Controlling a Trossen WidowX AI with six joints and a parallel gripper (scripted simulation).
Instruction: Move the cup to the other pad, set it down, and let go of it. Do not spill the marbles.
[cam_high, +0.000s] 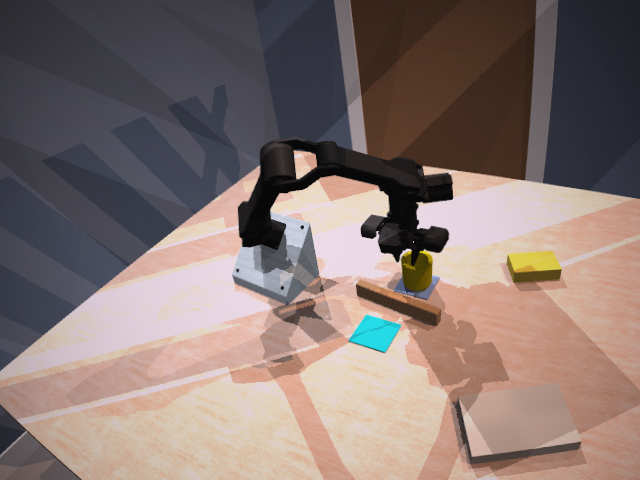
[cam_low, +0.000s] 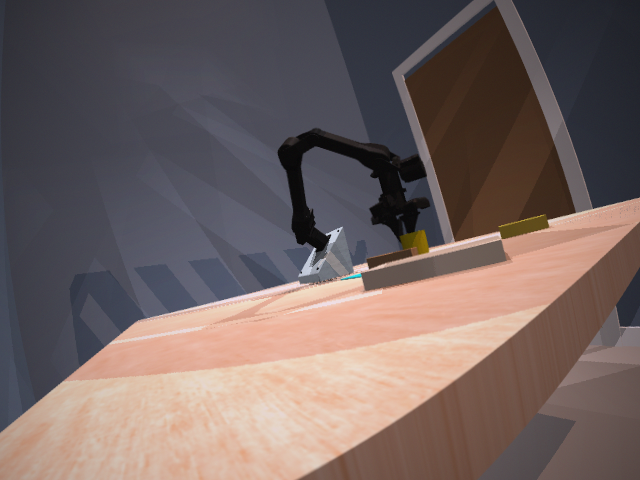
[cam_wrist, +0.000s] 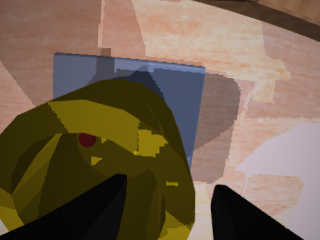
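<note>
My gripper tip is 20 mm short of the yellow cup and 20 mm above it. Also, from my gripper tip: cyan pad: 180 mm to the right, 60 mm below, 20 mm ahead; brown wooden bar: 90 mm to the right, 50 mm below, 30 mm ahead; pale blue pad: 60 mm below, 30 mm ahead.
</note>
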